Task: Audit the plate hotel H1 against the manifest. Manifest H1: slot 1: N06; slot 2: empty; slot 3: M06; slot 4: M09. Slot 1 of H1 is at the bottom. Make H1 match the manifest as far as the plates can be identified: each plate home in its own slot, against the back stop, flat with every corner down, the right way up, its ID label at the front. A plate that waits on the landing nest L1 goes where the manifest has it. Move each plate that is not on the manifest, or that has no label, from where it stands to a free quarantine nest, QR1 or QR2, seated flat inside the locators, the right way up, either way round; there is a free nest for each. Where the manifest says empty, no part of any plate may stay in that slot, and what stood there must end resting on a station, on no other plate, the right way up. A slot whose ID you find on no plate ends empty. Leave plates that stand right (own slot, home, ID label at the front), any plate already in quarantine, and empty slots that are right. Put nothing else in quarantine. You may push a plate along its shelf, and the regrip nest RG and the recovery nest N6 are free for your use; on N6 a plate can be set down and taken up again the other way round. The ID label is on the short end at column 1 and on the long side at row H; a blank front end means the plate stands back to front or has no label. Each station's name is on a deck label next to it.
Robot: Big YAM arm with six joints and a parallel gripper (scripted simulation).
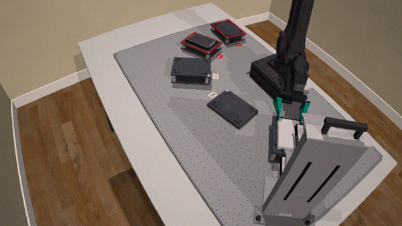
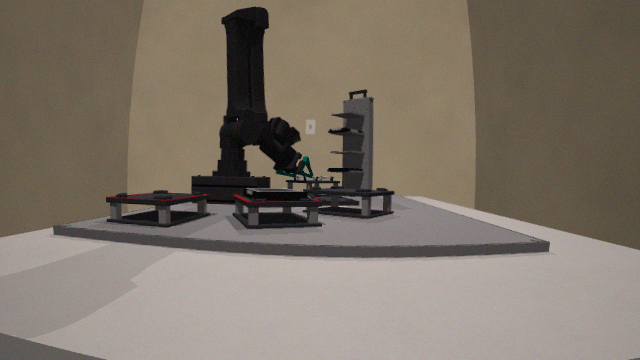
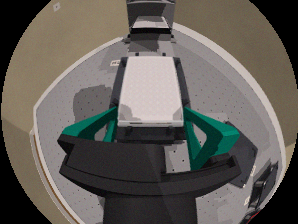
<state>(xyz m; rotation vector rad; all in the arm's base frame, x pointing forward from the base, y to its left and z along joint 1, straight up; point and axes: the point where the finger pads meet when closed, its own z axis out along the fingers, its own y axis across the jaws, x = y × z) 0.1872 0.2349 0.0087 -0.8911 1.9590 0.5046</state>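
The white plate is 40 mm to the left of my hand, 40 mm ahead of it and 10 mm below it. Also, from my hand: H1 deck label: 210 mm to the left, 80 mm below, 50 mm ahead; plate hotel H1: 240 mm to the left, 210 mm ahead, 120 mm above; red-rimmed quarantine nest: 650 mm to the right, 190 mm behind, 40 mm below.
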